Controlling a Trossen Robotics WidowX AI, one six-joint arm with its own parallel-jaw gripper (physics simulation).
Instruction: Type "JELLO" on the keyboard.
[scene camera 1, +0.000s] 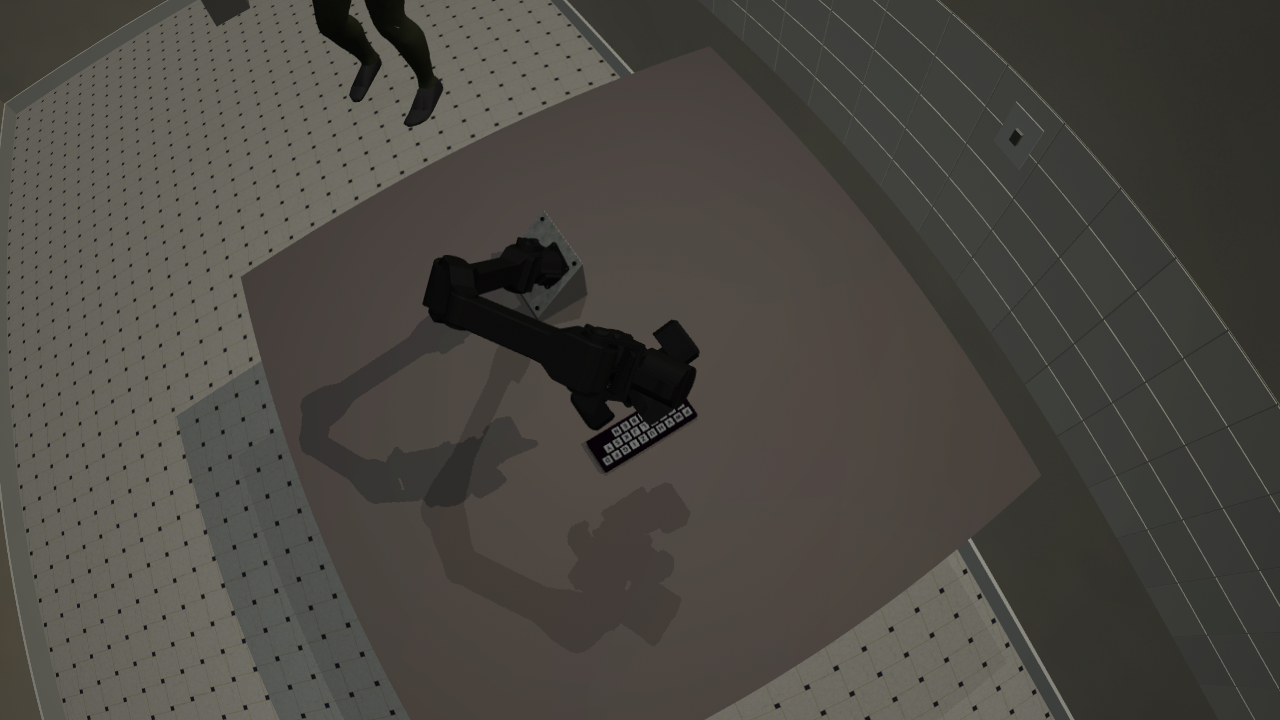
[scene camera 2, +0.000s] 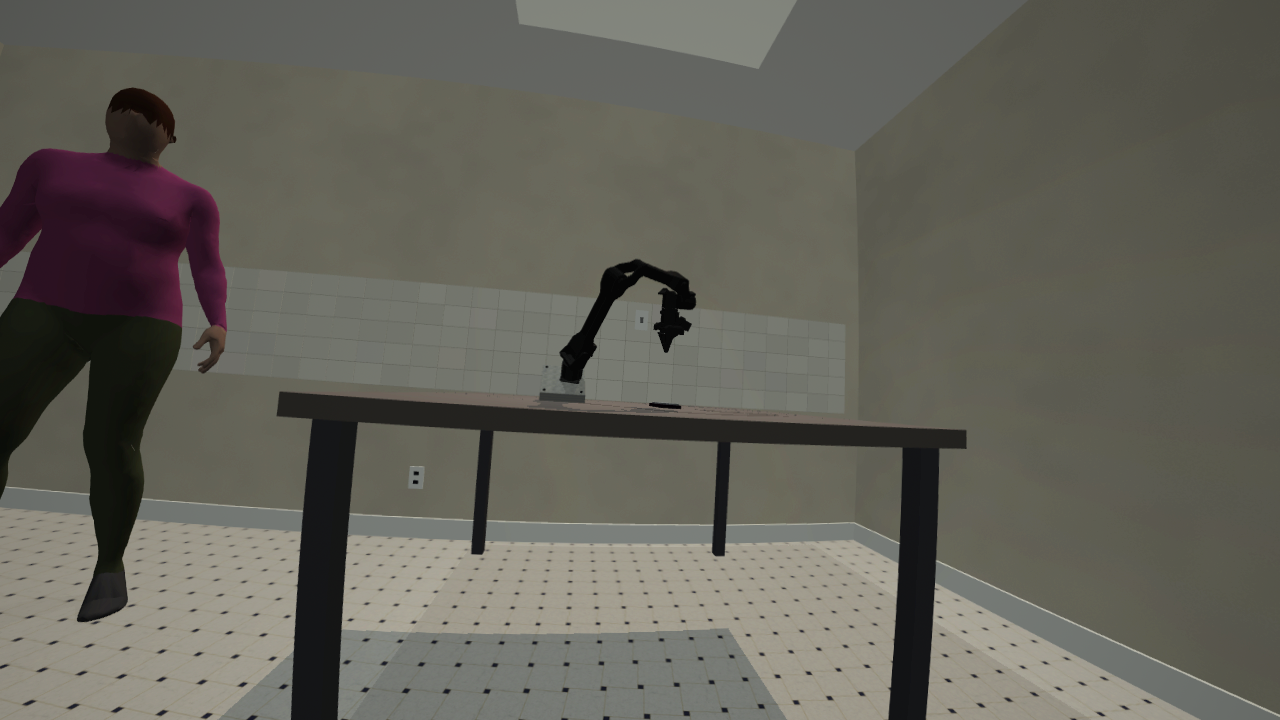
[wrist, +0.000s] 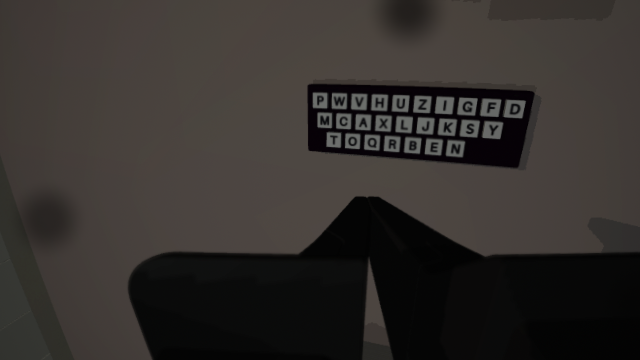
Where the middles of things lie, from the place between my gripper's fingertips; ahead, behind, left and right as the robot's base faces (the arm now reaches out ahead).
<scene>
Now: the black keyboard (scene camera 1: 596, 444) 190 mm below my hand and 10 mm to the right of it.
</scene>
